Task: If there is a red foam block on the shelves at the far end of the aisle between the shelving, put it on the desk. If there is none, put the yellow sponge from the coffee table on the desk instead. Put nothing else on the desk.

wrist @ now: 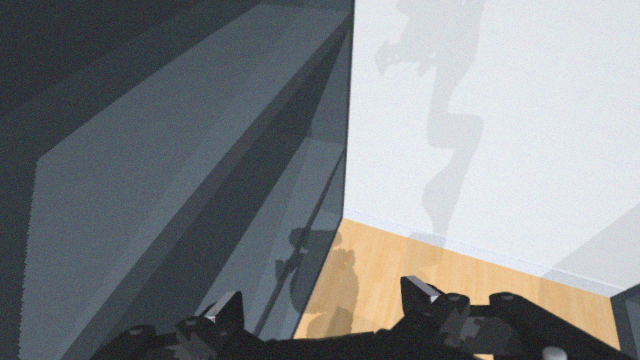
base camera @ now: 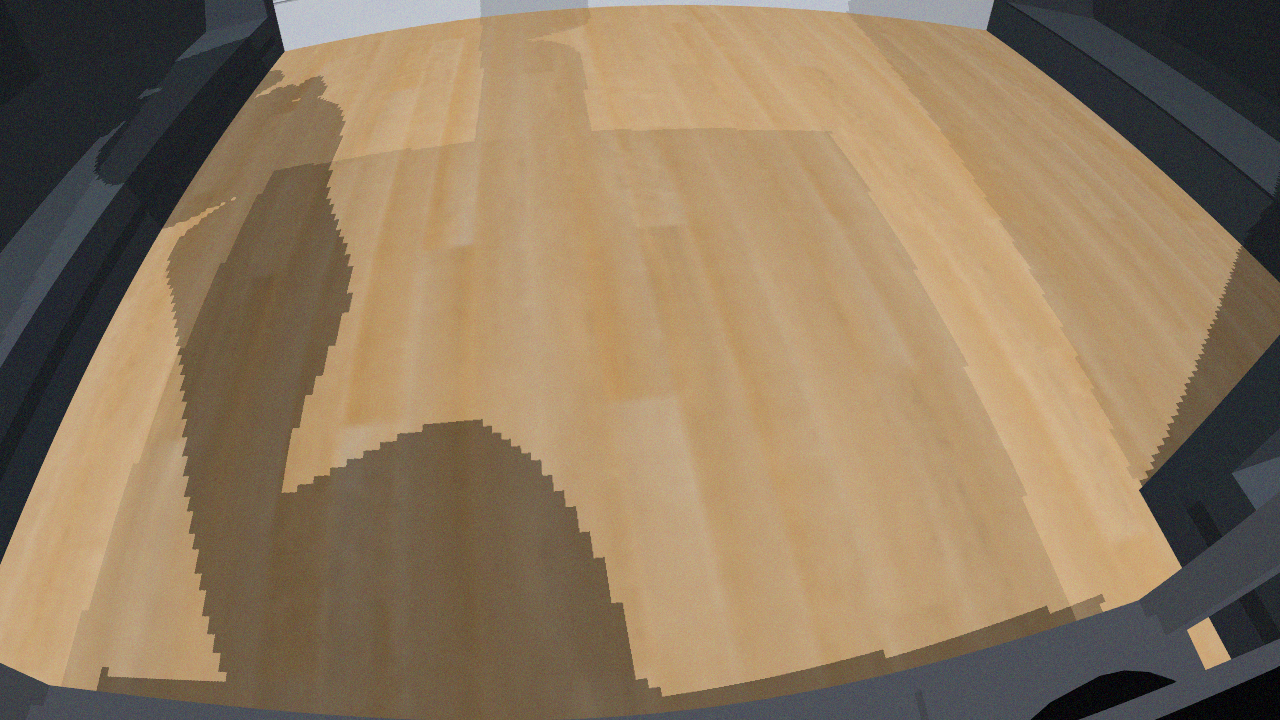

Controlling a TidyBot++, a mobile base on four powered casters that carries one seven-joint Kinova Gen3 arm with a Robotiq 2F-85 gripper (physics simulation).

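Frame: origin at the arm's base, x ahead, y left, z up, level; centimetres.
Where they show: gripper, fingertip midpoint: point(wrist: 322, 302).
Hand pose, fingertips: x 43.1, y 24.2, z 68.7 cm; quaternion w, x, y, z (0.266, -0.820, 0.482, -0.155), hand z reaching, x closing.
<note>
After its pixels a point has its place.
A dark grey shelf unit point(wrist: 200, 165) @(y 46.2, x 54.2, z 59.4 cm) point(base camera: 170, 116) @(y 46.7, x 76.4, z -32.1 cm) stands on the left side of the aisle. In the wrist view its visible boards bear no red block; its upper left part is in deep shadow. My gripper point(wrist: 322, 302) @(y 24.2, x 43.1, z 68.7 cm) is open, with nothing between its fingers, and points at the aisle's end beside this unit. No red foam block, yellow sponge, desk or coffee table shows in either view.
A white wall point(wrist: 525, 125) @(y -4.9, x 118.8, z 34.4 cm) point(base camera: 716, 8) @(y -24.3, x 116.6, z -39.7 cm) closes the aisle's end. Another dark shelf unit point(base camera: 1154, 116) @(y -81.9, x 76.6, z -33.8 cm) point(wrist: 616, 312) @(y -80.0, x 113.8, z -37.6 cm) stands on the right. Wooden floor point(base camera: 760, 358) @(y -12.1, x 40.4, z -39.7 cm) point(wrist: 380, 260) @(y 22.6, x 99.7, z -39.7 cm) lies between the units, with the arm's shadow on it.
</note>
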